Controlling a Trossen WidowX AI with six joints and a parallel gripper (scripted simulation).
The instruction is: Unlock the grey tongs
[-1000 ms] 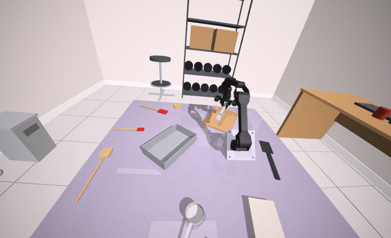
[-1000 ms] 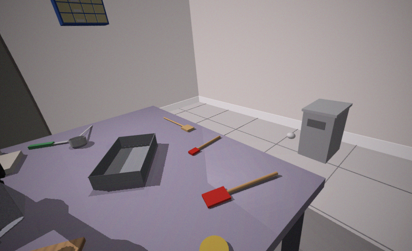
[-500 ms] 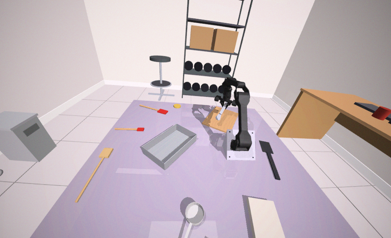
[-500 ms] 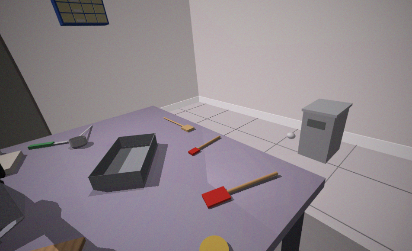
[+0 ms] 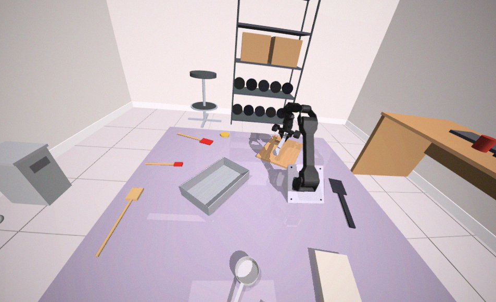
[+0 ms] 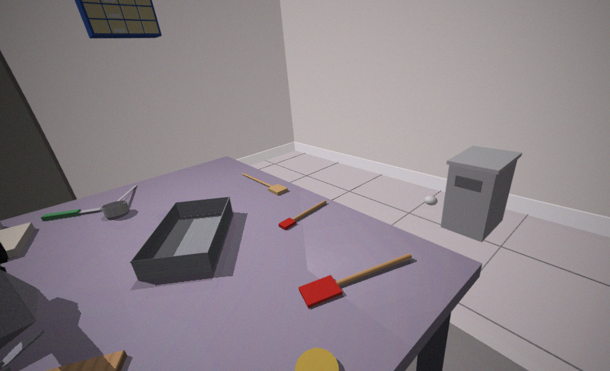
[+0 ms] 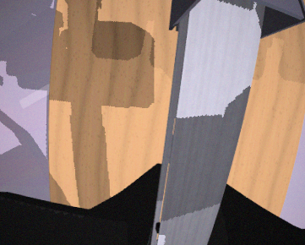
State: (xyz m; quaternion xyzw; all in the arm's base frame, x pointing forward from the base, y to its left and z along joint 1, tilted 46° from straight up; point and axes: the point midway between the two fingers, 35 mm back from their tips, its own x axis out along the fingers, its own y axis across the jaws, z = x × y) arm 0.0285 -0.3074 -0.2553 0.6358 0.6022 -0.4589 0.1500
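My gripper tip is 7 cm above the wooden board. The rest, counted from my gripper tip: yellow disc: 43 cm ahead, 13 cm to the right, 7 cm below; then grey roasting tin: 38 cm ahead, 41 cm to the left, 5 cm below; then black spatula: 28 cm behind, 39 cm to the left, 8 cm below.
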